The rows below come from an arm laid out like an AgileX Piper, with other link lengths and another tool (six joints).
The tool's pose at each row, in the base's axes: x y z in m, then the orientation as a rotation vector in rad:
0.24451, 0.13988, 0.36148, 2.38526, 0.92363, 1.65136
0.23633, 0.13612, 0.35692, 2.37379, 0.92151, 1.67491
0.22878, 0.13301, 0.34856, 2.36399, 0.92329, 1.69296
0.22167, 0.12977, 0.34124, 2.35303, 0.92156, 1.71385
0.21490, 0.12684, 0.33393, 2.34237, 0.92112, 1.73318
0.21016, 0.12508, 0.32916, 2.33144, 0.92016, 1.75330
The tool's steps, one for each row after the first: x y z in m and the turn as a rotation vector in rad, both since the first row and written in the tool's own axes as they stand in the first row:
-0.00759, -0.00224, -0.00626, -0.00333, 0.01704, 0.00127
-0.01780, -0.00628, -0.01026, -0.00439, 0.03066, 0.00050
-0.02713, -0.00961, -0.01432, -0.00746, 0.04595, 0.00128
-0.03621, -0.01304, -0.01802, -0.00982, 0.06033, 0.00137
-0.04213, -0.01554, -0.02067, -0.01232, 0.07525, 0.00182

